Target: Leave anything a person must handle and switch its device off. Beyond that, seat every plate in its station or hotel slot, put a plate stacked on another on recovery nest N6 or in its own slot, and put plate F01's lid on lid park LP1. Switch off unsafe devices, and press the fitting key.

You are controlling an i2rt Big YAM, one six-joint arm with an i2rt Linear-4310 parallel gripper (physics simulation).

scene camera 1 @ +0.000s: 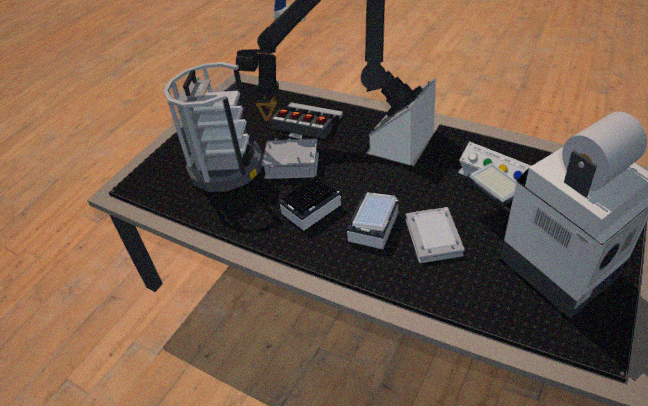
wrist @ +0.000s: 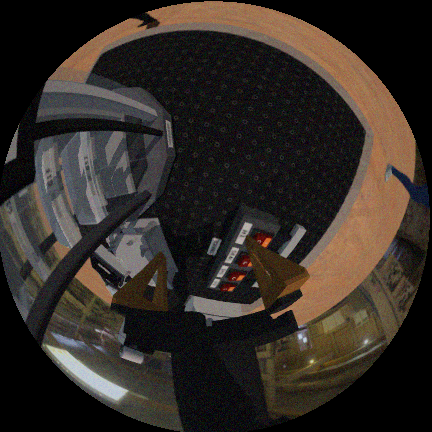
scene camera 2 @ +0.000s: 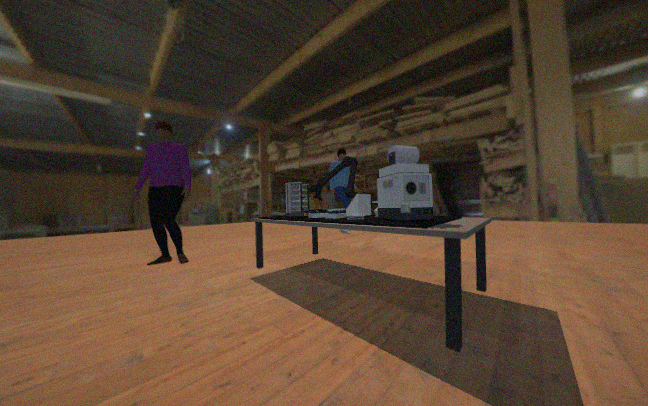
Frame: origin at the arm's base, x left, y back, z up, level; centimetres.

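Where they show: gripper, between the fingertips: (scene camera 1: 267,114) (wrist: 202,247) (scene camera 2: 316,206); arm's base, origin of its link: (scene camera 1: 405,103) (scene camera 2: 359,200).
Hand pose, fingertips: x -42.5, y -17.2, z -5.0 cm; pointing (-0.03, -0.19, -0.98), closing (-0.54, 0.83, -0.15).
Note:
Each offset is from my fingertips to the top centre of the thing.
My gripper (scene camera 1: 266,111) (wrist: 202,247) is open and empty, low beside the plate hotel @(dx -4.1, dy -20.3, dz +25.2 cm) (scene camera 1: 218,181) (wrist: 159,167) (scene camera 2: 296,198), near the switch strip (scene camera 1: 301,128) (wrist: 260,218). The strip has several red rocker switches with orange glow. The hotel holds white plates on several levels. In scene camera 1, a black plate @(dx +32.0, dy -25.1, dz -2.5 cm) (scene camera 1: 311,194) sits on a white station, a pale blue plate @(dx +51.8, dy -23.4, dz -1.7 cm) (scene camera 1: 375,210) on another, and a white plate or lid @(dx +67.7, dy -19.6, dz -6.0 cm) (scene camera 1: 436,229) on a third. A cream plate @(dx +79.0, dy -3.8, dz +3.1 cm) (scene camera 1: 494,183) lies tilted before the key panel @(dx +75.7, dy +11.4, dz -1.1 cm) (scene camera 1: 472,157), which has coloured keys. Plate labels are unreadable.
A grey device @(dx +15.5, dy -10.4, dz -1.9 cm) (scene camera 1: 290,159) (wrist: 142,245) stands beside the hotel. A white wedge (scene camera 1: 416,132) stands by the arm base. A large white machine @(dx +102.4, dy -15.7, dz +36.1 cm) (scene camera 1: 552,235) (scene camera 2: 405,195) with a roll occupies the right end. Two people (scene camera 2: 167,165) (scene camera 2: 341,175) stand around the table.

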